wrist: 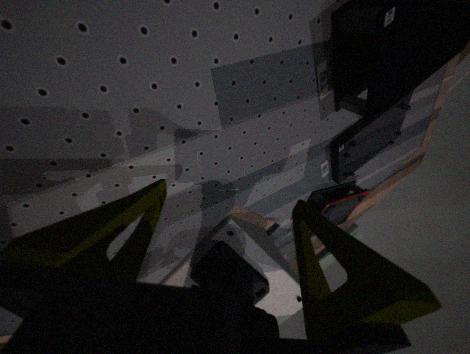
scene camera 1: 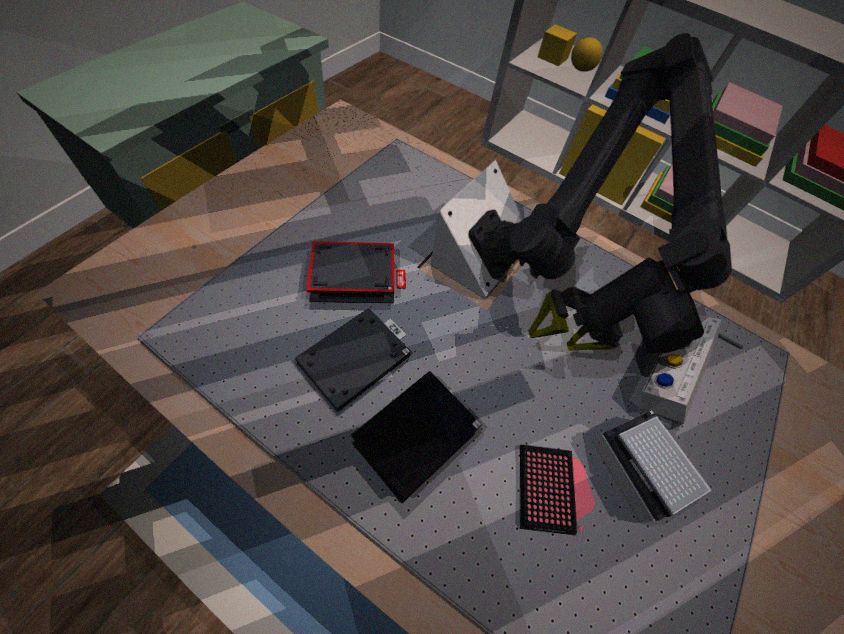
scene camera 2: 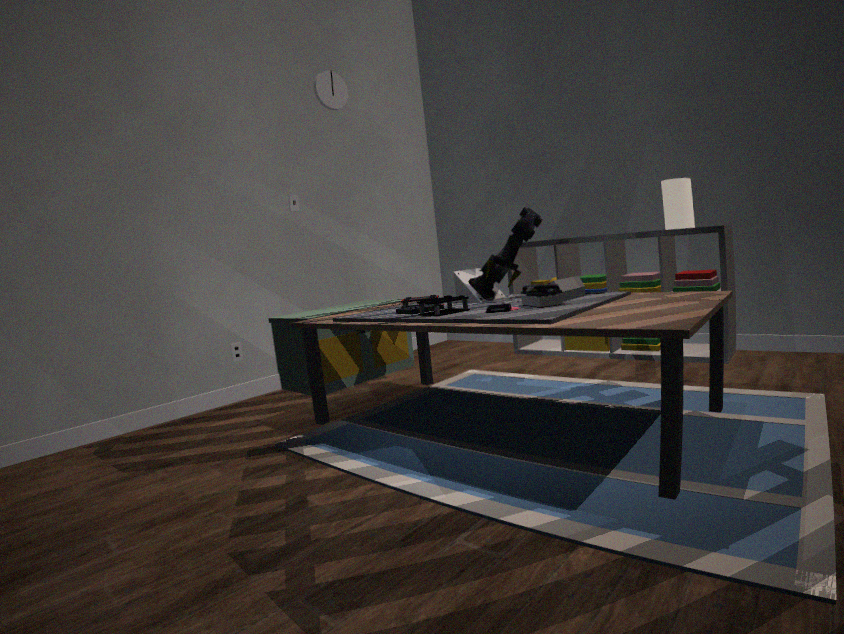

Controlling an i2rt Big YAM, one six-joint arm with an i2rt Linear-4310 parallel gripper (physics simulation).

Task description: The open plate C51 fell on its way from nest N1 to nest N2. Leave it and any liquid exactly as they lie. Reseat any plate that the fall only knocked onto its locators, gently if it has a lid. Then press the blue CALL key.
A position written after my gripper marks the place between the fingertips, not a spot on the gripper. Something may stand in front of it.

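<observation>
I'm looking at my gripper (scene camera 1: 549, 340), (wrist: 232, 196), and it's open, holding nothing. There's a button box (scene camera 1: 672, 403) that I can see as well.
</observation>
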